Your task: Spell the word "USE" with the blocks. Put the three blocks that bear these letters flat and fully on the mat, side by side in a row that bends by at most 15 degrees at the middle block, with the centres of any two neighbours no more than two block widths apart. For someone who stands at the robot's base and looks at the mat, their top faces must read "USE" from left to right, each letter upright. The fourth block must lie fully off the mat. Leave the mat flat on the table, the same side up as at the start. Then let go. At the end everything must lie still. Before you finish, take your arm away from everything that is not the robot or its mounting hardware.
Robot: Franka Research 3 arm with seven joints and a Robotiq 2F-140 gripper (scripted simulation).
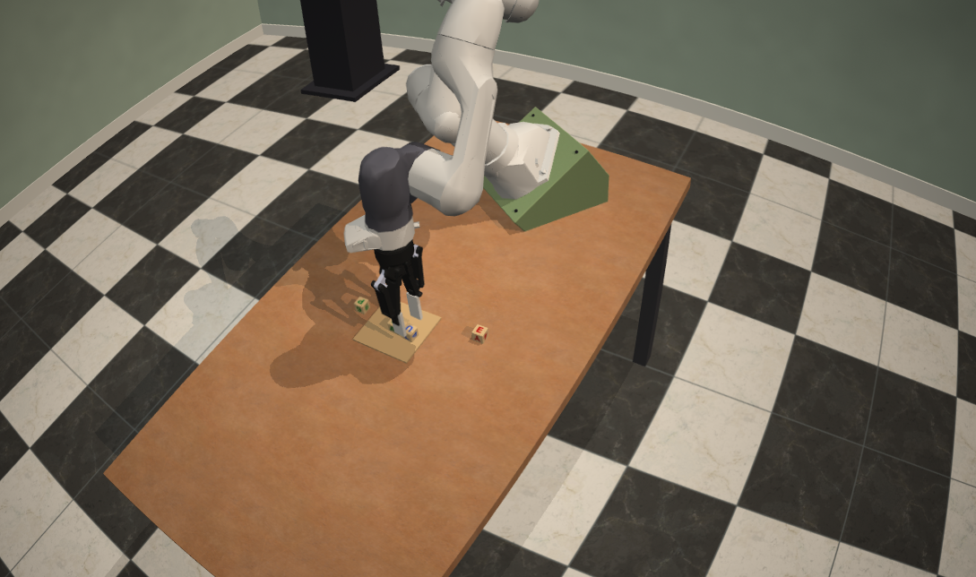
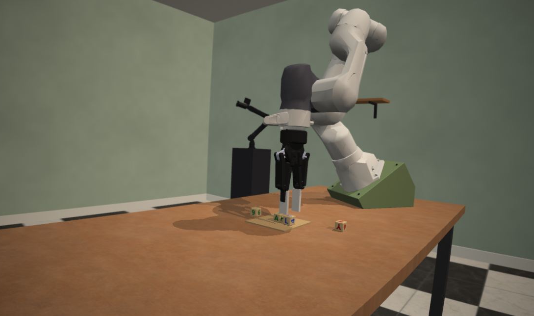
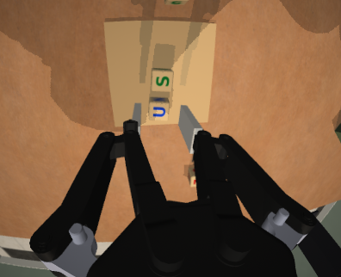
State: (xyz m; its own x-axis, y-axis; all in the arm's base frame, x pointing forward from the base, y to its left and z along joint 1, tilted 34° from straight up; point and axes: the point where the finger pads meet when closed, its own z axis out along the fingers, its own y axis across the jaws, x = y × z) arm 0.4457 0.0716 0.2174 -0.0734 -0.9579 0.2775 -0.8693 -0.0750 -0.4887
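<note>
My hand is 50 mm above the U block. Also, from my hand: mat 10 mm behind, 40 mm to the right, 70 mm below; green P block 20 mm behind, 140 mm to the right, 60 mm below; S block 40 mm to the right, 50 mm below.
</note>
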